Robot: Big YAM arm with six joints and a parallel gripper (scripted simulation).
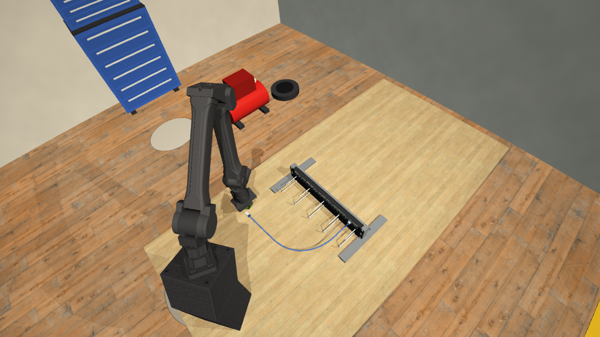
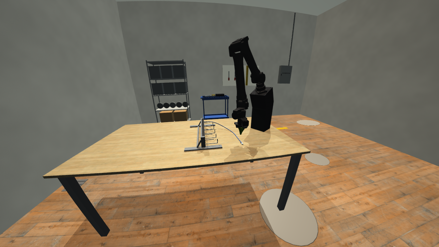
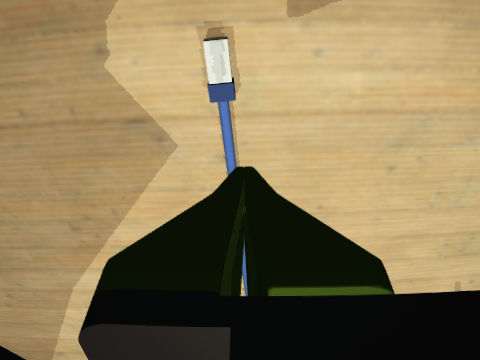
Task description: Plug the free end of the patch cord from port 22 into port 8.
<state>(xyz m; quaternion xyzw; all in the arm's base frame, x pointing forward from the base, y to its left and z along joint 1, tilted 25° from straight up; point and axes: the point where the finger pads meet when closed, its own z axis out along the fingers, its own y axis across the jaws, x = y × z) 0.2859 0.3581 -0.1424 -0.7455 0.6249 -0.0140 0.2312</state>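
The cord plug lies 2 cm behind my hand, 2 cm to the left of it and 8 cm below it.
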